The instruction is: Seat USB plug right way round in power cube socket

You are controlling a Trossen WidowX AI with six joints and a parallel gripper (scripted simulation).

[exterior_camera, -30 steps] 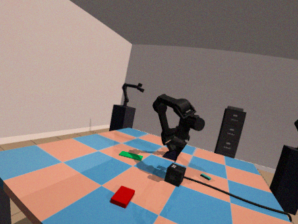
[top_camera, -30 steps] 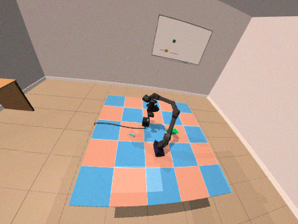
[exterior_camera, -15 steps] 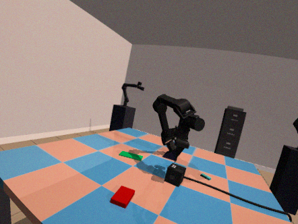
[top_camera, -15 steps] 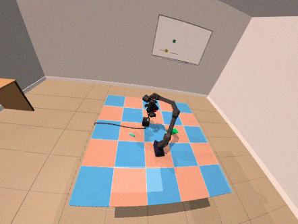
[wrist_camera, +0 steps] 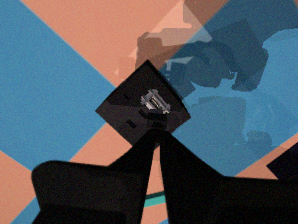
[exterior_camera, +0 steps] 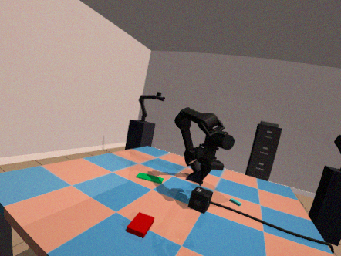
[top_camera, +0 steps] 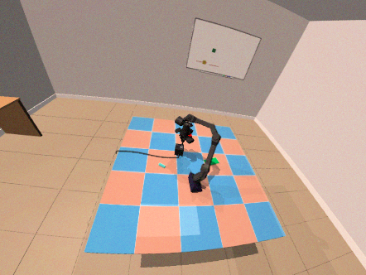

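Right now the USB plug is 20 mm below my gripper tip. From my gripper tip the other things lie so: USB socket 70 mm below; red block 290 mm ahead, 80 mm to the right, 130 mm below; small teal piece 180 mm behind, 150 mm to the left, 130 mm below.
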